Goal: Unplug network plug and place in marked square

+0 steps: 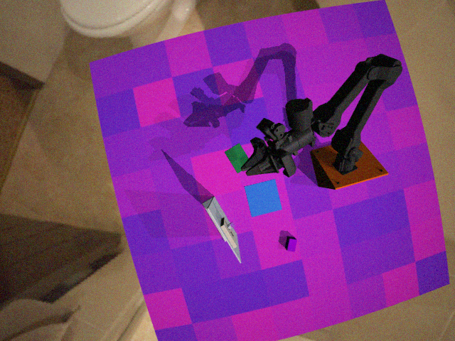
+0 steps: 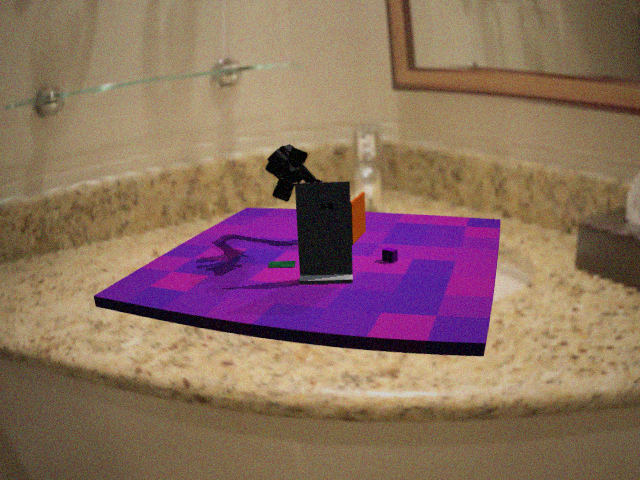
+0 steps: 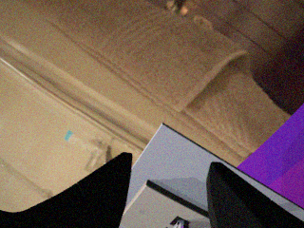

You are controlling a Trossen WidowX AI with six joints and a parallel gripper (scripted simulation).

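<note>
Now: gripper tip 9 cm short of the network plug, 13 cm to the right of it and 8 cm above it. The rest, counted from my gripper tip: upright panel 11 cm ahead, 14 cm to the left, 17 cm below; then blue marked square 5 cm behind, 13 cm to the left, 32 cm below.
</note>
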